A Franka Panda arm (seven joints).
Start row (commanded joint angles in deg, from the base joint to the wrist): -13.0 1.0 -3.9 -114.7 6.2 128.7 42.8
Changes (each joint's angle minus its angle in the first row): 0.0 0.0 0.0 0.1 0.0 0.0 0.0; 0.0 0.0 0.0 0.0 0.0 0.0 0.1; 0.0 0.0 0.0 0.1 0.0 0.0 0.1; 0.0 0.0 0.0 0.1 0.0 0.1 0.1; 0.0 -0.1 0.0 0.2 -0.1 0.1 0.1; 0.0 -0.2 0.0 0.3 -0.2 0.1 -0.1; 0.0 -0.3 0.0 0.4 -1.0 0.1 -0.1; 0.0 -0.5 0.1 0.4 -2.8 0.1 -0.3; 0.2 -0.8 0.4 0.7 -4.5 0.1 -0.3
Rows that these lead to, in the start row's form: -13.0 1.0 -3.9 -114.6 6.2 128.7 42.8; -13.0 1.0 -3.9 -114.7 6.2 128.7 42.9; -13.0 1.0 -3.9 -114.6 6.2 128.7 42.9; -13.0 1.0 -3.9 -114.6 6.2 128.8 42.9; -13.0 0.9 -3.9 -114.5 6.1 128.8 42.9; -13.0 0.8 -3.9 -114.4 6.0 128.8 42.7; -13.0 0.7 -3.9 -114.3 5.2 128.8 42.7; -13.0 0.5 -3.8 -114.3 3.4 128.8 42.5; -12.8 0.2 -3.5 -114.0 1.7 128.8 42.5
